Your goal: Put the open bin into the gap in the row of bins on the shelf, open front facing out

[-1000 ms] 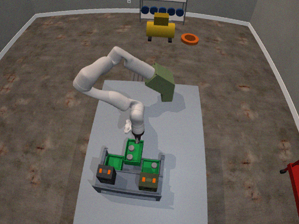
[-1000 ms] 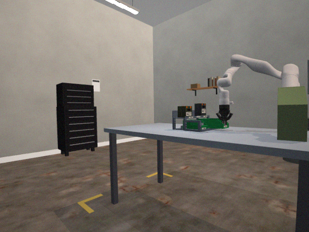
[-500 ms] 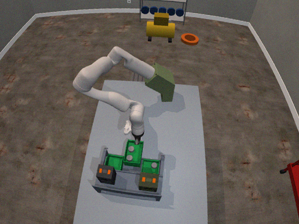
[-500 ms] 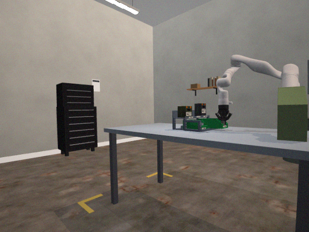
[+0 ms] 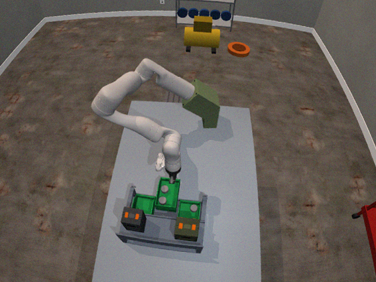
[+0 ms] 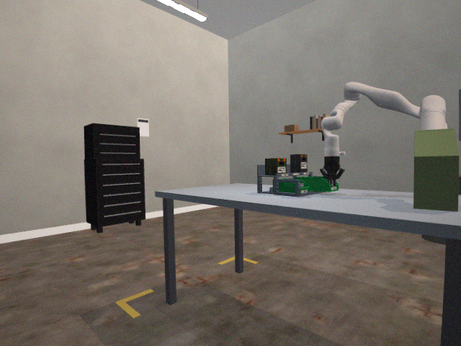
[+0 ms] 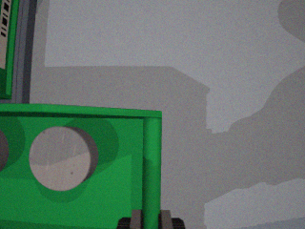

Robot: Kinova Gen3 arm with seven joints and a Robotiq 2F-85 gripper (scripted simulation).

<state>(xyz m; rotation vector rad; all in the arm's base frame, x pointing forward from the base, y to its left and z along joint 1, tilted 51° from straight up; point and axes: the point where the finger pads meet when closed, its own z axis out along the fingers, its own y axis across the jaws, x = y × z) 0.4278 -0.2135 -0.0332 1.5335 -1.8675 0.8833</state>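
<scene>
Now: the grey shelf 21 cm ahead of my hand, 5 cm to the right of it and 1 cm above it.
</scene>
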